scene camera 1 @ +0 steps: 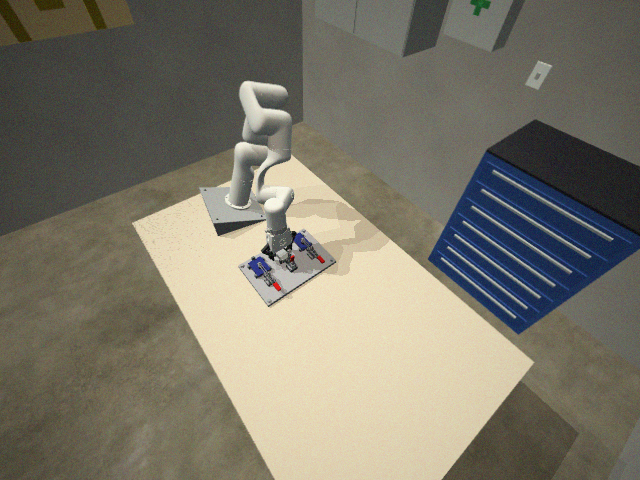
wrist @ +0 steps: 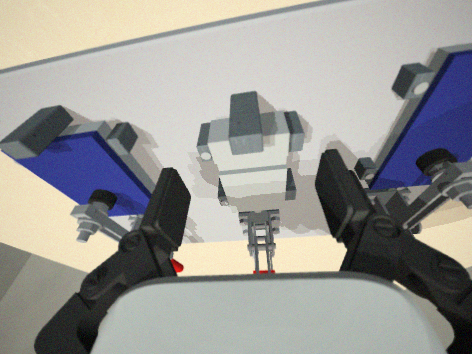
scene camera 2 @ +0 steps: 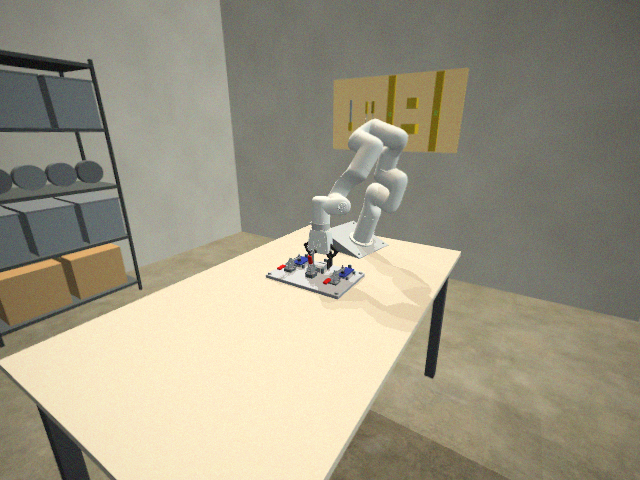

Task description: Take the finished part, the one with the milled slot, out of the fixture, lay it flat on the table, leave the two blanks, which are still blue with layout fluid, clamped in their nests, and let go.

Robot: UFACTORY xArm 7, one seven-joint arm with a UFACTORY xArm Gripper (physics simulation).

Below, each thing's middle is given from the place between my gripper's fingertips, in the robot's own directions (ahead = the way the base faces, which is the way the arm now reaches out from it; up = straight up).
Scene:
The finished part [wrist: 257, 181] is 1 cm below my hand. Round my hand: fixture plate [scene camera 1: 308, 268] 5 cm ahead, 1 cm to the left, 3 cm below.

